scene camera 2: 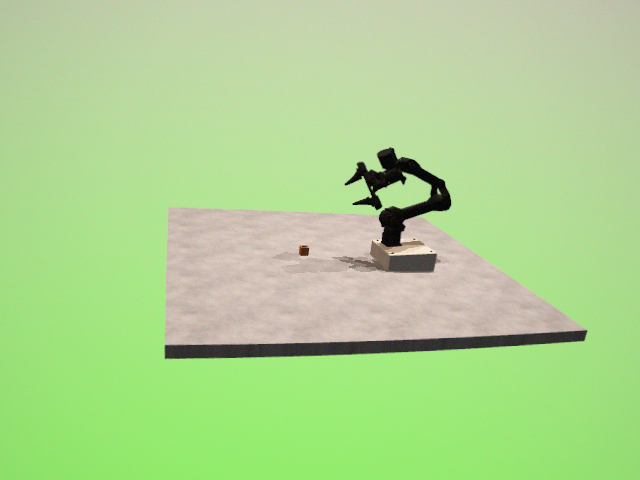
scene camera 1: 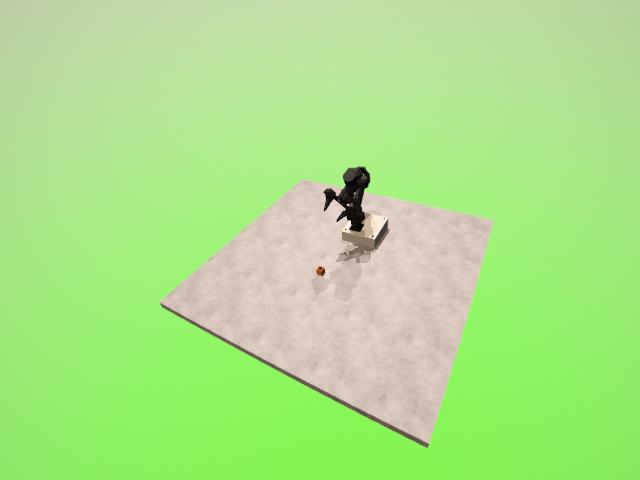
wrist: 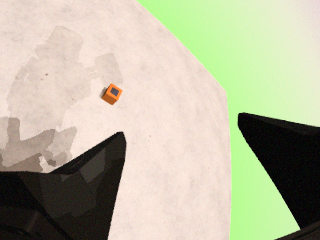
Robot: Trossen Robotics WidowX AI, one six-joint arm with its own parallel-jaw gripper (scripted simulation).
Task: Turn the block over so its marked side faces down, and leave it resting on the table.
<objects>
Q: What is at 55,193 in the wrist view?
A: My gripper.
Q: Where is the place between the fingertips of my gripper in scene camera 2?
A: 348,194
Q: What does my gripper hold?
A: Nothing.
</objects>
